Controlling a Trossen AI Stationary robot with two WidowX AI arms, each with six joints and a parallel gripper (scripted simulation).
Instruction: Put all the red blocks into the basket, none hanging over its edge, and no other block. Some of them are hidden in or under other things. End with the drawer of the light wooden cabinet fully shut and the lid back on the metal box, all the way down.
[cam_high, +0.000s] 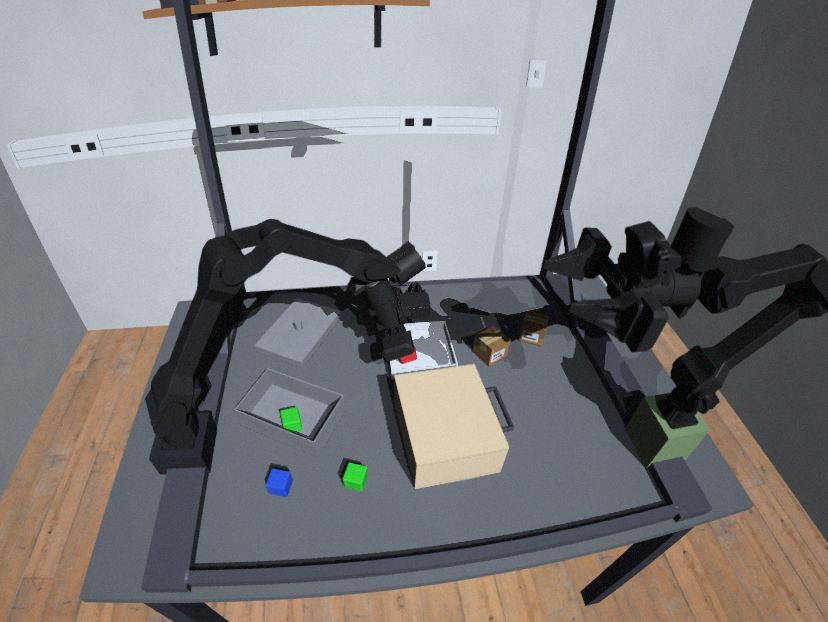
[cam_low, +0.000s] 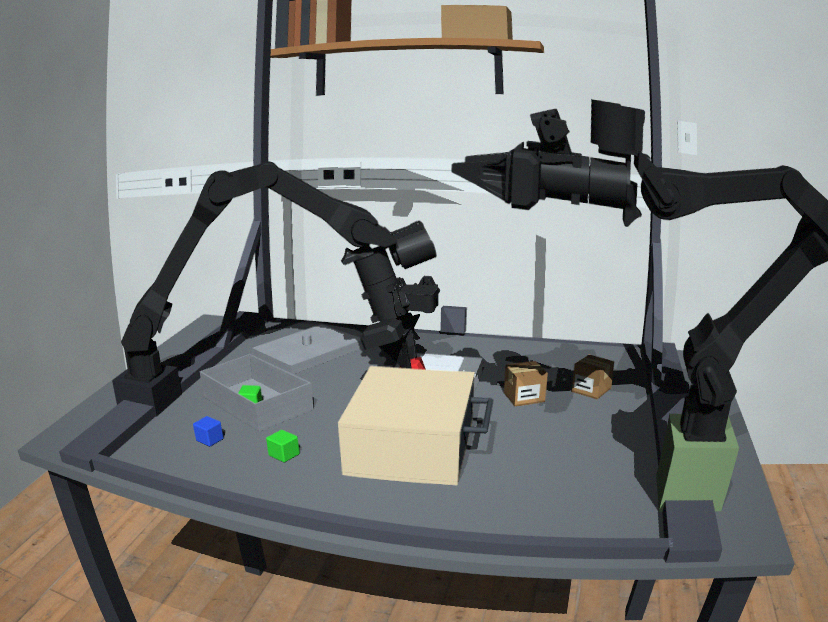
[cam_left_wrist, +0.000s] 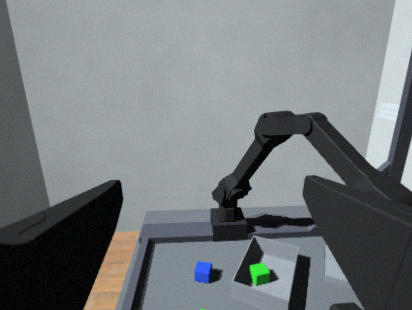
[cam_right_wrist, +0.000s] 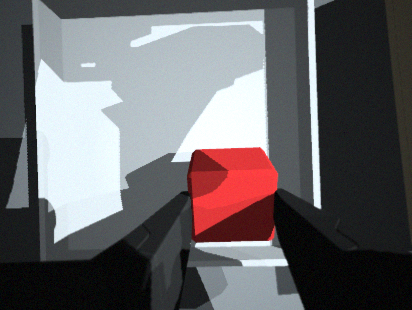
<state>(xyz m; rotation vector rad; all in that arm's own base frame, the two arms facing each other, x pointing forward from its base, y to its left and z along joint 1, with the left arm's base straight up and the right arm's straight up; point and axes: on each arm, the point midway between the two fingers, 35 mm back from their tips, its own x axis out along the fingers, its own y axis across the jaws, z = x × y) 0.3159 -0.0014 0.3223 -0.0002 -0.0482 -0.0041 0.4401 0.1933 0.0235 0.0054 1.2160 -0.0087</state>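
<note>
Right now my right hand is 24 cm to the left of the grey lid, 10 cm past it and 6 cm above it. The rest, counted from my right hand: white basket: 7 cm below, 4 cm to the left, 3 cm behind; drawer: 19 cm ahead, 10 cm to the left, 4 cm below; light wooden cabinet: 20 cm ahead, 7 cm to the left, 4 cm below.
</note>
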